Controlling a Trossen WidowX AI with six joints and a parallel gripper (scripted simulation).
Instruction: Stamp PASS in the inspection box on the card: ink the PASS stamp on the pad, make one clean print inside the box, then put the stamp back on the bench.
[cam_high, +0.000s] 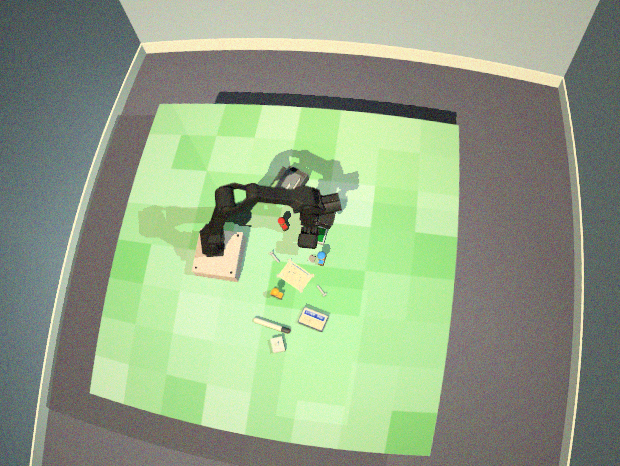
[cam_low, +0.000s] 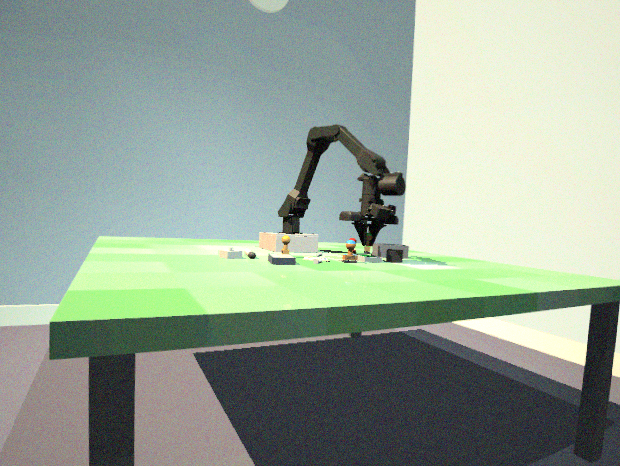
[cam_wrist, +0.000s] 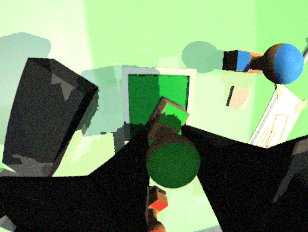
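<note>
Right now my gripper tip is 40 mm above the green ink pad. The rest, counted from my gripper tip: blue stamp: 100 mm to the right, 30 mm below, 30 mm ahead; then green-knobbed stamp: right at my gripper tip; then dark block: 100 mm to the left, 30 mm below, 30 mm ahead.
</note>
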